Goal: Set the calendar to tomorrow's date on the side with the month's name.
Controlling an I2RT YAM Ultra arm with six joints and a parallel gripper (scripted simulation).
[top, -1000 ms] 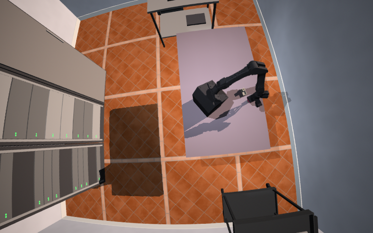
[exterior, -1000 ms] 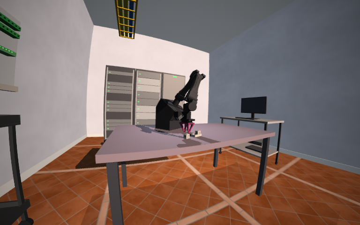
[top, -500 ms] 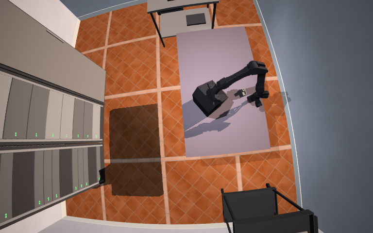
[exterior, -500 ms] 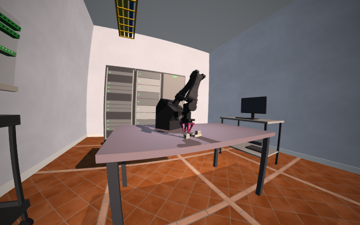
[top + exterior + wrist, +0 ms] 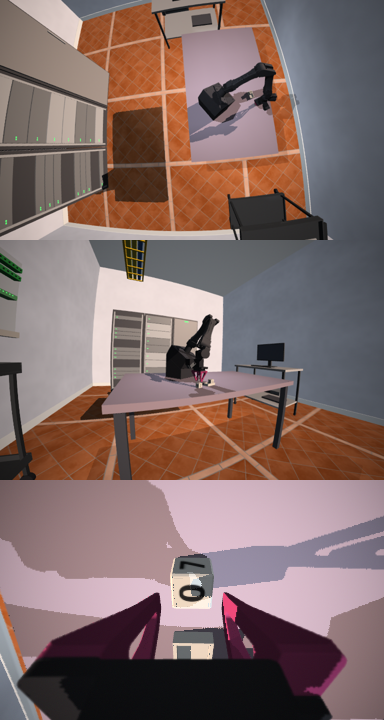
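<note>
Right now the cream digit cube is 4 cm below my hand. From my hand the other things lie so: cream tray 11 cm to the left, 4 cm below, 4 cm behind.
</note>
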